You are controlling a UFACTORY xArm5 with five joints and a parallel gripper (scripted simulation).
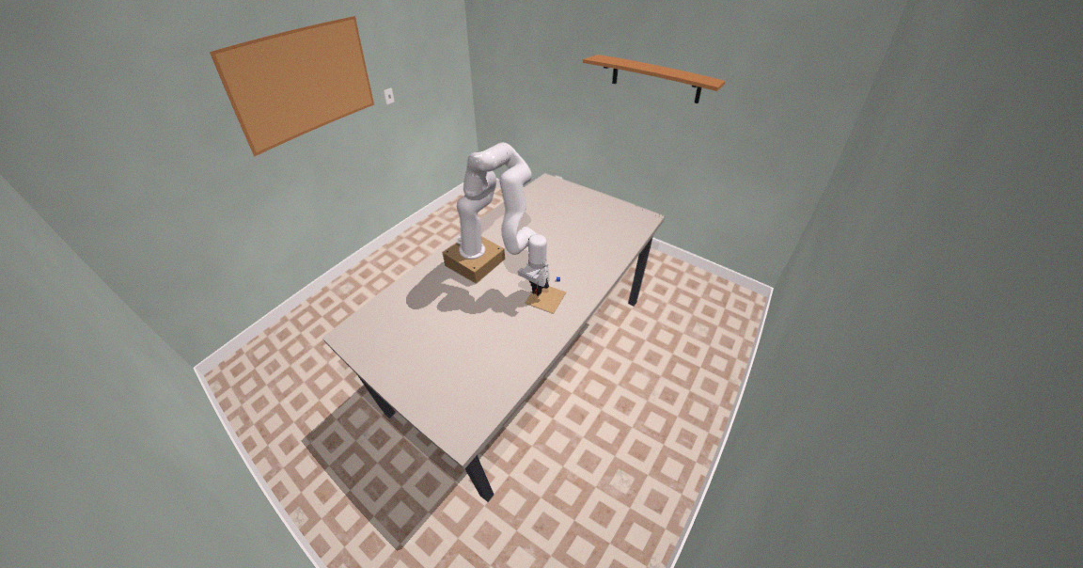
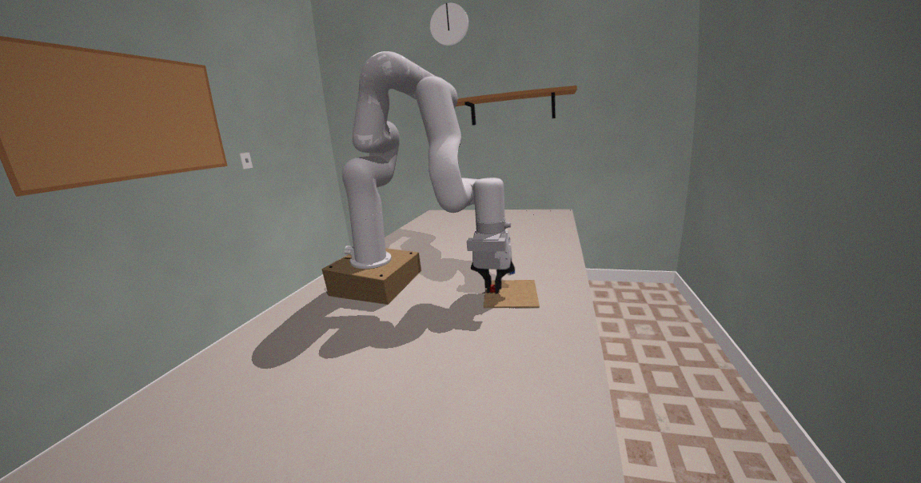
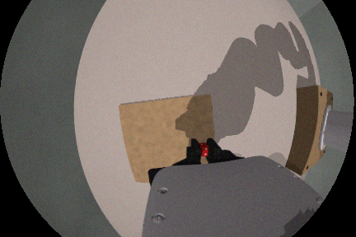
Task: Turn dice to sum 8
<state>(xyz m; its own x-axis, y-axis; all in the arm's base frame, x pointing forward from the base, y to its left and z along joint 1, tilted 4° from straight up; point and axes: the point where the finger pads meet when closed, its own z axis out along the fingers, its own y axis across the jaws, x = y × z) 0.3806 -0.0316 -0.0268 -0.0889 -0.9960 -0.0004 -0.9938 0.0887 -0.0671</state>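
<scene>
Now: the red die 10 mm below my hand. Also, from my hand: blue die 50 mm ahead, 120 mm to the left, 20 mm below; tan mat 50 mm ahead, 20 mm below; white die 40 mm behind, 120 mm to the left, 20 mm below.
</scene>
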